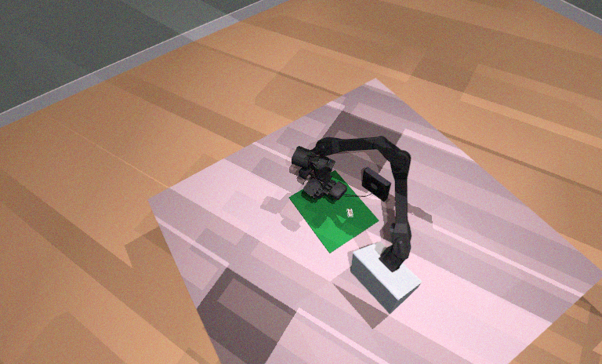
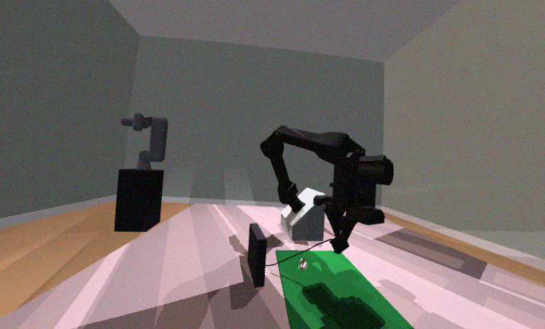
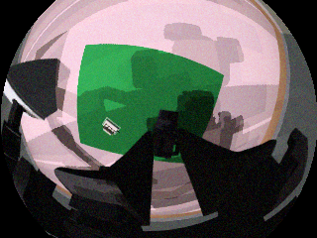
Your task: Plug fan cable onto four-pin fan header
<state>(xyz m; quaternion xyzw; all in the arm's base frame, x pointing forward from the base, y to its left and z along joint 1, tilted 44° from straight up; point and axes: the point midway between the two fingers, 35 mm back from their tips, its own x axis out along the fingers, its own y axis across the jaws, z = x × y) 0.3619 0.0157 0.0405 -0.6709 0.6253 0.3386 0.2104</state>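
The green board is 30 mm behind my gripper tip, 20 mm to the right of it and 140 mm below it. Also, from my gripper tip: four-pin header: 90 mm behind, 60 mm to the right, 120 mm below; black plug: 10 mm to the right, 10 mm below; black fan: 90 mm behind, 200 mm to the right, 70 mm below.
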